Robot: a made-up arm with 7 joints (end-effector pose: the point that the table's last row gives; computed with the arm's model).
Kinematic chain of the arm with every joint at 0, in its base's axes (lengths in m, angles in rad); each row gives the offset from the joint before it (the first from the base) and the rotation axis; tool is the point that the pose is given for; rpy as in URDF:
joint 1: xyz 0 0 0.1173 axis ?
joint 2: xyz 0 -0.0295 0.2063 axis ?
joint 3: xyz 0 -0.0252 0.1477 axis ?
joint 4: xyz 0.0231 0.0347 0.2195 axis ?
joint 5: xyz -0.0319 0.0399 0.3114 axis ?
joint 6: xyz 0 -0.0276 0.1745 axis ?
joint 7: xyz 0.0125 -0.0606 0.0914 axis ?
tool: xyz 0 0 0 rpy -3.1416 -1.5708 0
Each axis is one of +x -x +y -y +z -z.
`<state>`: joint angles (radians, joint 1 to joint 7).
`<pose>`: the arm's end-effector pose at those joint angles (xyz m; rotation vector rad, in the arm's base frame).
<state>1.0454 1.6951 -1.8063 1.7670 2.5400 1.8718 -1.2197</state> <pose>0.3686 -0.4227 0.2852 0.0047 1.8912 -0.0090</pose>
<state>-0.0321 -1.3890 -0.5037 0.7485 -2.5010 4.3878 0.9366</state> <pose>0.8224 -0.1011 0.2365 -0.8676 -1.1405 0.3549</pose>
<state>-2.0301 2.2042 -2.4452 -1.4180 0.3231 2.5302 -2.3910</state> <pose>0.4080 0.3197 0.3380 0.8812 -0.1484 1.4949</pose>
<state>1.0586 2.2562 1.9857 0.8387 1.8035 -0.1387 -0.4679</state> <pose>-0.4727 -0.1491 -0.3645 -0.5012 2.2289 -0.1311</pose>
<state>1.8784 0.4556 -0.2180 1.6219 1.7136 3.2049 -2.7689</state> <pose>-0.0133 0.2584 0.7701 1.9704 0.9708 1.6002</pose>
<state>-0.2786 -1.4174 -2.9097 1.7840 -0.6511 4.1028 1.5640</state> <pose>0.1951 -0.1816 0.8056 2.3592 0.6121 0.7893</pose>
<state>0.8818 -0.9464 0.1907 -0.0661 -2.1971 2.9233 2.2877</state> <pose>0.2890 0.4738 0.8612 -0.9488 -1.5641 -0.8726</pose>
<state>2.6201 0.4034 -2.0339 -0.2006 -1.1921 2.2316 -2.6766</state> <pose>0.0677 -0.1275 1.1081 -0.0585 -0.3532 -0.2221</pose>
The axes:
joint 1: +z
joint 2: -y
joint 3: +z
joint 4: +y
joint 5: +z
joint 6: -y
joint 7: +x

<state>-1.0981 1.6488 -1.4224 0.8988 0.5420 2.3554 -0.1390</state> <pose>-0.6497 0.4230 0.2813 -2.0456 -0.2951 0.7402</pose>
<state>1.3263 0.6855 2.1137 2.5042 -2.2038 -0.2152 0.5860</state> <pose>-0.3375 -0.1619 0.1019 1.1087 -0.3952 -2.8912</pose>
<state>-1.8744 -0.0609 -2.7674 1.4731 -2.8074 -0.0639 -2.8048</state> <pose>-0.2547 0.5632 0.8538 -0.0189 0.4007 -1.1319</pose>
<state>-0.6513 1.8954 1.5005 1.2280 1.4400 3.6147 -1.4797</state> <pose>-0.0954 0.5374 0.1212 -0.7848 -0.4885 2.9118</pose>
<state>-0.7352 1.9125 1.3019 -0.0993 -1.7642 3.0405 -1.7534</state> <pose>-0.5892 0.3306 -0.0628 2.4282 1.7006 0.7309</pose>
